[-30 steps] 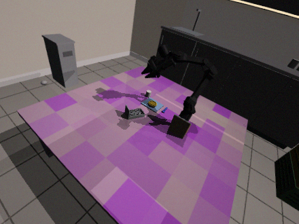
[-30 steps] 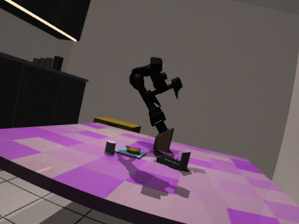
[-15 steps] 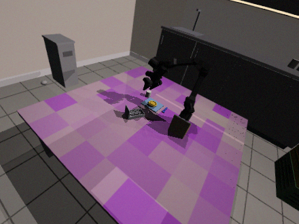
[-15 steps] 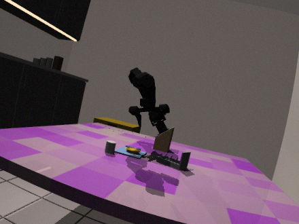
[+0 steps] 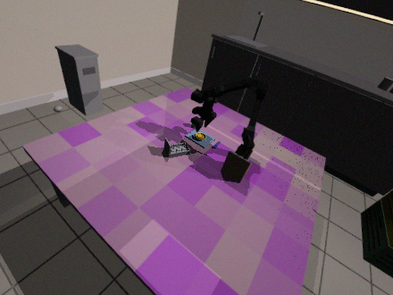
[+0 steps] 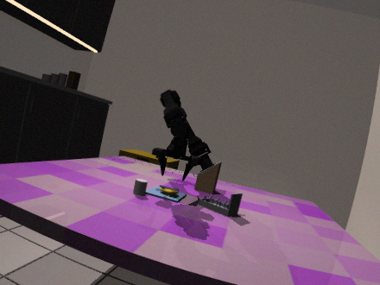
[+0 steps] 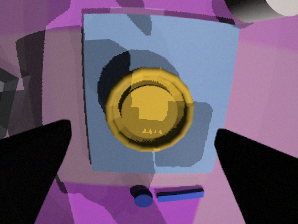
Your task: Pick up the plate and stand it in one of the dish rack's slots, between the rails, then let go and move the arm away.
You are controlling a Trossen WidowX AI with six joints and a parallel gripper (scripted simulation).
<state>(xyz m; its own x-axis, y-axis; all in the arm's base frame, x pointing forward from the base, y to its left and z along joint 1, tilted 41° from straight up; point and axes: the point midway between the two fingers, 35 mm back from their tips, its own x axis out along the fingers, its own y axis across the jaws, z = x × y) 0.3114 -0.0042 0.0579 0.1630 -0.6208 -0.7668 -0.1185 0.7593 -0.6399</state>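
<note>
Right now my gripper tip is 50 mm above the yellow plate, 10 mm to the left of it and 10 mm past it. Also, from my gripper tip: blue mat (70 mm below, 10 mm to the right); then blue utensil (110 mm behind, 70 mm below, 40 mm to the right); then cup (110 mm ahead, 70 mm to the right, 40 mm below).
</note>
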